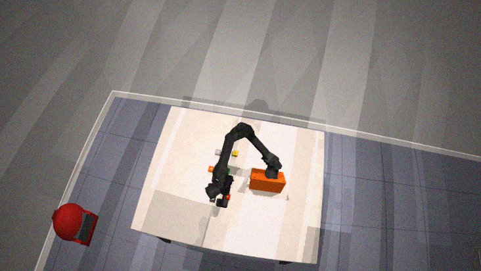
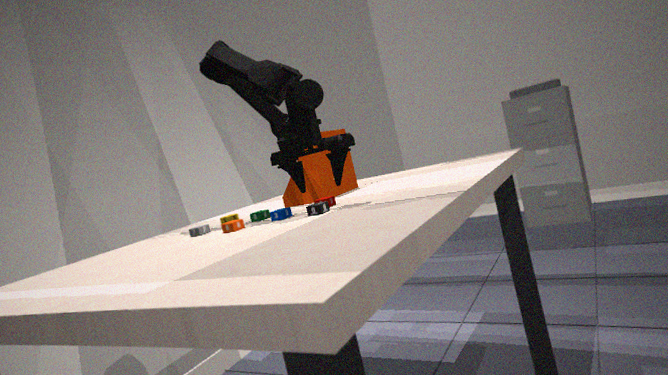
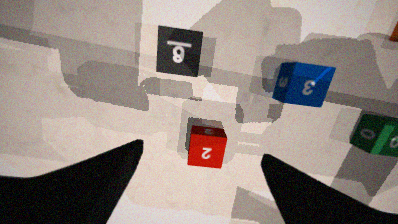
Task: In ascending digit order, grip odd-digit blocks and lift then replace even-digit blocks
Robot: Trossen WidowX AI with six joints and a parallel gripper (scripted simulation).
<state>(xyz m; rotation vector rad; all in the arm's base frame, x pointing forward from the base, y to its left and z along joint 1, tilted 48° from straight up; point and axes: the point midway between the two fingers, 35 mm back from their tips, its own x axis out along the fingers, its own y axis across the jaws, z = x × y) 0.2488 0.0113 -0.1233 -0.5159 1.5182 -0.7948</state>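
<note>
Right now my gripper tip is 1 cm past the red block and 3 cm above it. Round my gripper tip: green block: 17 cm to the right, 3 cm below; blue block: 5 cm ahead, 8 cm to the right, 3 cm below; black block: 7 cm ahead, 2 cm to the left, 3 cm below.
</note>
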